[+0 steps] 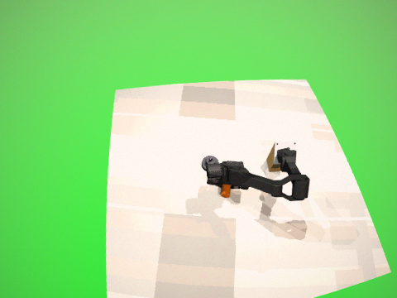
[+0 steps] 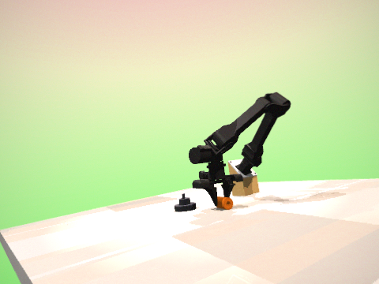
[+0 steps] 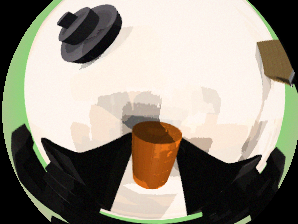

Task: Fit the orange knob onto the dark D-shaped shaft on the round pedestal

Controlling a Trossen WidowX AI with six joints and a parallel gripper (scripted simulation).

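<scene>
Now: the orange knob 1 cm to the left of my gripper tip, 1 cm ahead of it and 1 cm above it. Round my gripper tip: dark round pedestal: 14 cm to the right, 5 cm ahead, 2 cm above.
</scene>
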